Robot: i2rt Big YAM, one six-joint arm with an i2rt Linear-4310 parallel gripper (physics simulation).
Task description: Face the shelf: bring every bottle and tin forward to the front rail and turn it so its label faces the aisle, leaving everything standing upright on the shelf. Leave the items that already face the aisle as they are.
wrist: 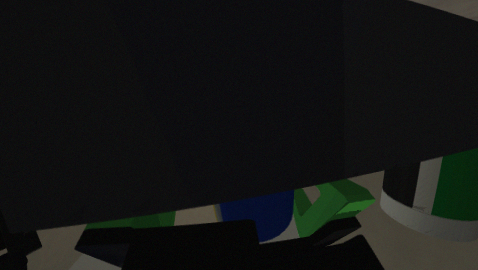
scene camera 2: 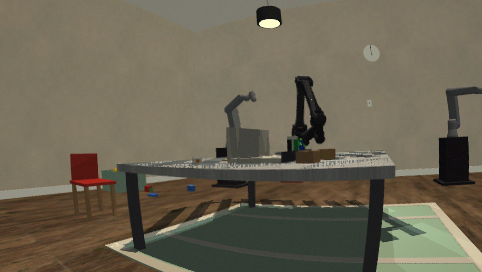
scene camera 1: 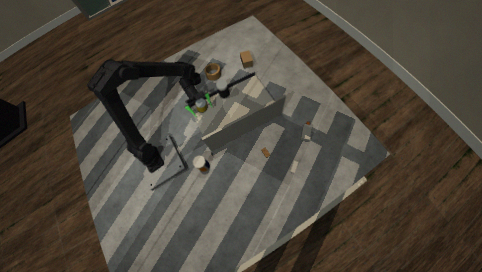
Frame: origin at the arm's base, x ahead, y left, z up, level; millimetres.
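Seen in the pictures: gripper, fingertip midpoint: (scene camera 1: 204, 112); arm's base, link origin: (scene camera 1: 153, 159).
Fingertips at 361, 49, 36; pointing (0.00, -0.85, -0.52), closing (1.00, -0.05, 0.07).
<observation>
Offsets run from my fingertips to a thing's top centre, as dx, dy, dz. "spot": to the spot under its first point.
A tin with a blue and yellow label @(spot: +9, +31, +31) (scene camera 1: 201, 104) (wrist: 263, 209) stands upright on the pale shelf board by the black front rail (scene camera 1: 241, 79). My gripper (scene camera 1: 199, 106) (wrist: 230, 216) is open, with one green finger on each side of this tin. A black and green tin @(+155, +53, +58) (scene camera 1: 222, 88) (wrist: 451, 191) stands at the rail just to the right. A third tin with a blue and orange label @(spot: -150, -247, +34) (scene camera 1: 201, 164) stands off the shelf, near the arm's base. A dark surface blocks most of the wrist view.
The grey shelf back panel (scene camera 1: 246, 123) stands upright behind the board. A tape roll @(+187, +242, -15) (scene camera 1: 212, 70) and a cardboard box @(+406, +194, -15) (scene camera 1: 246, 58) lie beyond the rail. Small blocks @(+380, -386, -37) (scene camera 1: 307, 131) @(+140, -351, -57) (scene camera 1: 265, 152) @(+208, -493, -53) (scene camera 1: 294, 166) lie to the right. The base plate (scene camera 1: 171, 165) is beside the arm.
</observation>
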